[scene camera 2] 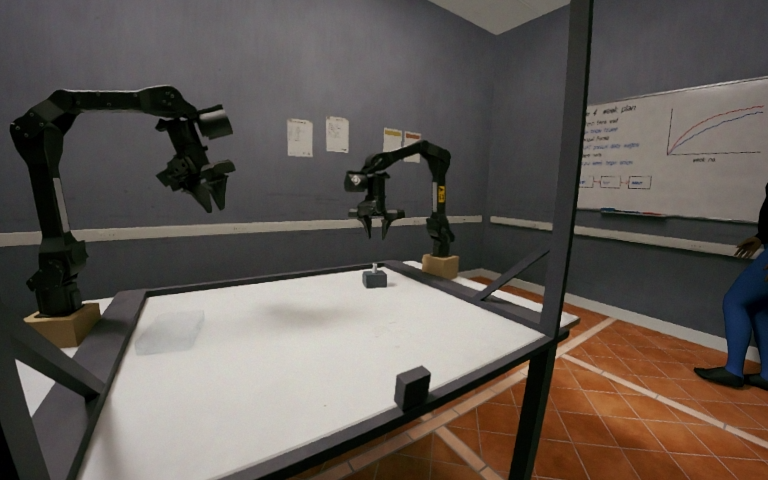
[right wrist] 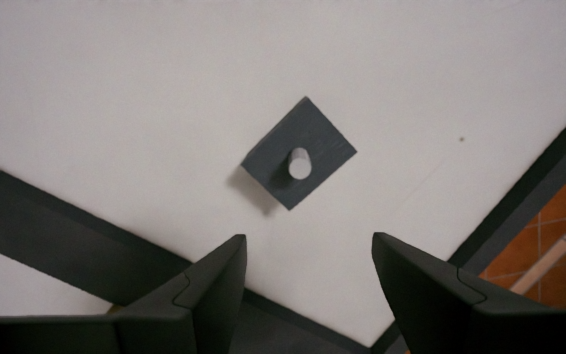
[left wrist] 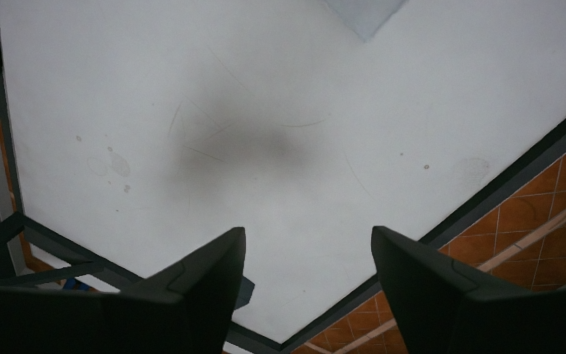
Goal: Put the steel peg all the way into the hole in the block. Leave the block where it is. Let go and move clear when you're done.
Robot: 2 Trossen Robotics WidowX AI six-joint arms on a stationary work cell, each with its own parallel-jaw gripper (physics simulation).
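Frame: origin at the left arm's base, x ahead, y left, z up, level; centimetres.
Seen in the pictures: left gripper, between the fingertips: [scene camera 2: 216, 211] [left wrist: 308, 237]; right gripper, between the fingertips: [scene camera 2: 376, 239] [right wrist: 309, 243]; left arm's base, origin of its link: [scene camera 2: 60, 311]; right arm's base, origin of its link: [scene camera 2: 440, 255].
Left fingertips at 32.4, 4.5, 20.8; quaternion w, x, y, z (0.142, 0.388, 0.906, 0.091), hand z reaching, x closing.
Pixels of each thing's middle, then the offset from my left fingertips to it, as dx, dy, dz.
- steel peg, middle of its body: [right wrist: 298, 155] [scene camera 2: 374, 275] +45.1, +16.4, -23.1
- dark block, middle of its body: [right wrist: 297, 151] [left wrist: 232, 291] [scene camera 2: 374, 279] +45.1, +16.4, -24.6
- pale translucent sheet, middle of its body: [scene camera 2: 173, 330] -9.1, -7.8, -25.5
- black box, middle of its body: [scene camera 2: 412, 387] +33.1, -41.1, -23.8
The steel peg [scene camera 2: 374, 267] [right wrist: 300, 165] stands upright in the hole of the dark block [scene camera 2: 374, 279] [right wrist: 325, 132], with its upper part sticking out above the block's top. The block sits flat on the white table near its far edge. My right gripper [scene camera 2: 377, 237] [right wrist: 309, 243] is open and empty, above the peg and apart from it. My left gripper [scene camera 2: 216, 210] [left wrist: 308, 237] is open and empty, high over the left part of the table. How deep the peg sits inside the block is hidden.
A pale translucent sheet [scene camera 2: 169, 332] [left wrist: 367, 17] lies at the table's left. A black box [scene camera 2: 412, 387] stands at the near table edge. A dark upright post [scene camera 2: 566, 169] rises at the right corner. A dark frame borders the table.
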